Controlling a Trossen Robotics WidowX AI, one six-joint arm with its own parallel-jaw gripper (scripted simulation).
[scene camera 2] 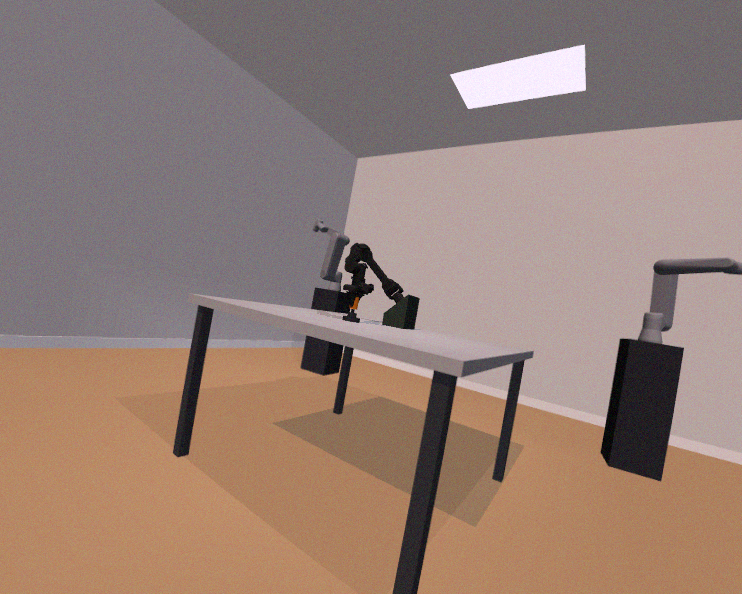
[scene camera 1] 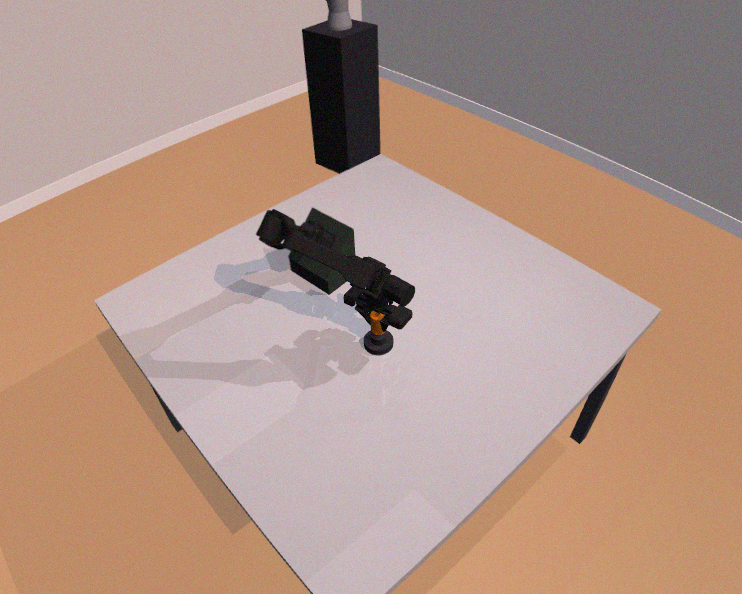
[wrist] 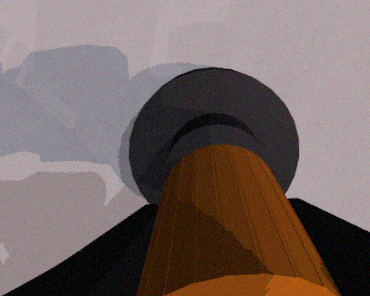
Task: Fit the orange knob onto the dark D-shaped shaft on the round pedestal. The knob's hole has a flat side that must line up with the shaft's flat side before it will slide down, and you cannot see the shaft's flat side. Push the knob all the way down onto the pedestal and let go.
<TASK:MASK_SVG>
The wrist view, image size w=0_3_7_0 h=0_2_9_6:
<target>my gripper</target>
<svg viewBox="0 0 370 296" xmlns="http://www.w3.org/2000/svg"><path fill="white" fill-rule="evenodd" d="M159 205L145 204L99 238L92 240L92 243L85 245L85 248L77 250L77 253L72 254L64 262L1 296L136 296ZM289 198L296 217L299 217L302 227L314 243L317 254L329 270L340 295L370 296L370 233L361 229L359 225L337 218L336 215L327 213L326 210L315 207L305 200Z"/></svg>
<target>orange knob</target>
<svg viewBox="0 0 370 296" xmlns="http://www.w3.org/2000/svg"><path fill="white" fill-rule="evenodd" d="M171 169L169 177L166 179L164 190L162 190L159 210L157 210L149 242L149 252L147 252L144 268L142 268L140 285L136 296L342 296L339 290L337 290L329 270L326 269L326 265L322 262L320 255L317 254L317 249L315 249L314 243L311 242L311 238L307 235L306 229L302 227L299 217L296 217L296 212L291 207L289 199L286 198L280 184L277 183L274 174L271 173L269 165L259 155L252 154L245 148L234 147L234 145L209 145L209 147L196 149L194 152L187 154L186 157L177 163L175 168Z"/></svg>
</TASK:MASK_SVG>
